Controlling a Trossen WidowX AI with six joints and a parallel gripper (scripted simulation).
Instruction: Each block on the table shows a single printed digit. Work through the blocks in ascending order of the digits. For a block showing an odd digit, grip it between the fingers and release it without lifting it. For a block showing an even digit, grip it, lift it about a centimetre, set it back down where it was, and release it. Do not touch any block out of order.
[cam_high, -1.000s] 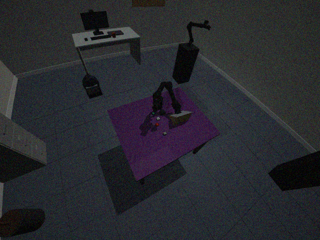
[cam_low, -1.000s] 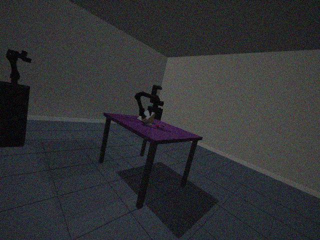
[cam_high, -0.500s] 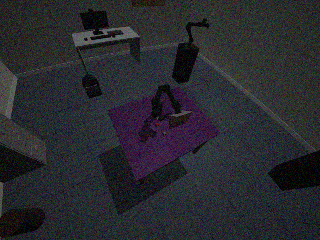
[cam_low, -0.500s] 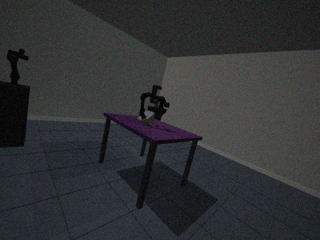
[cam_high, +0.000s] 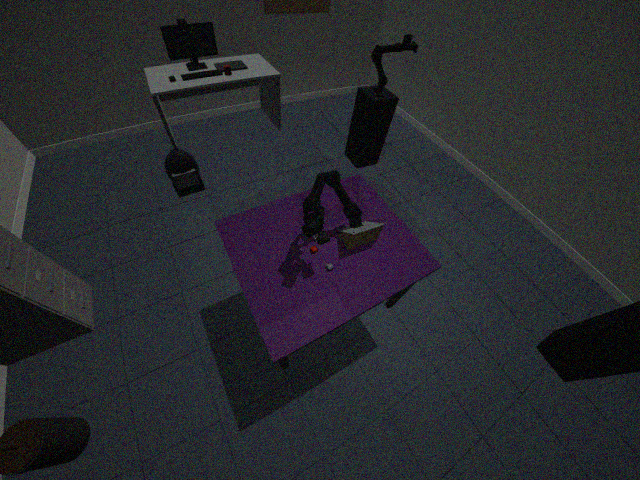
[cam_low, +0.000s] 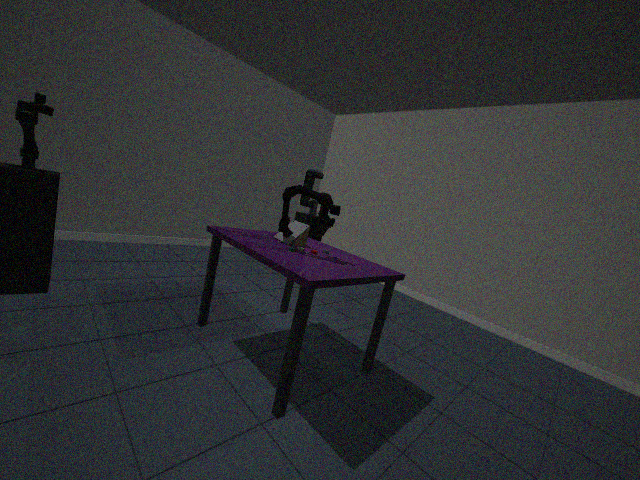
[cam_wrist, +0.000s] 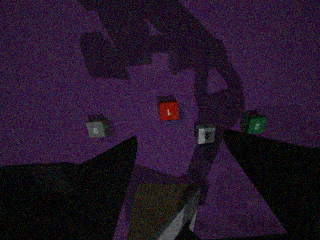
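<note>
My gripper tip is 110 mm above the red block. The rest, counted from my gripper tip: green block 30 mm behind, 160 mm to the right, 110 mm below; white block 50 mm behind, 70 mm to the right, 110 mm below; grey block 40 mm behind, 140 mm to the left, 110 mm below.
</note>
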